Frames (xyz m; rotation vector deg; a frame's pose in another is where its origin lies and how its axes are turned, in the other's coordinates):
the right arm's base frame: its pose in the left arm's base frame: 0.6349 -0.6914 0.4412 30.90 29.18 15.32
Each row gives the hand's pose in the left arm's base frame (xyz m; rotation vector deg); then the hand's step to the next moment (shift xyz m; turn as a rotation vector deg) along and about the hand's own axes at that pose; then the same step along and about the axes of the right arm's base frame.
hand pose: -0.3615 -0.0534 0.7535 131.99 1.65 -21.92
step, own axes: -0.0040 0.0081 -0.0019 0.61 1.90 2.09
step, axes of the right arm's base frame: -0.0064 0.0015 0.0065 -0.75 -2.51 1.23
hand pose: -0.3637 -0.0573 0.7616 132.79 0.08 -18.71
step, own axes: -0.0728 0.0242 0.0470 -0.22 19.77 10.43
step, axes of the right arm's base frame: -0.0837 -0.0252 -0.0211 -11.20 -13.49 13.87
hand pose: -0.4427 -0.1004 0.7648 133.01 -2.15 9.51
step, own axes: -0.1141 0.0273 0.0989 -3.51 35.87 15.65
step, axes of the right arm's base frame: -0.0985 -0.1001 -0.0618 -23.06 -21.19 23.72
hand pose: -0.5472 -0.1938 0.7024 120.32 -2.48 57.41
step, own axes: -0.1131 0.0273 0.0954 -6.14 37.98 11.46
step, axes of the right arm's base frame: -0.0278 -0.1438 -0.0345 -27.69 -19.48 21.58
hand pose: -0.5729 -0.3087 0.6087 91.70 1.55 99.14
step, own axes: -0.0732 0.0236 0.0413 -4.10 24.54 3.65
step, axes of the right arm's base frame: 0.0033 -0.0866 0.0103 -19.64 -11.34 10.86
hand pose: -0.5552 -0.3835 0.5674 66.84 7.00 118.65
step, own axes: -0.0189 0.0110 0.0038 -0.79 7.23 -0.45
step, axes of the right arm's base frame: -0.0031 -0.0213 0.0055 -6.41 -2.97 1.79
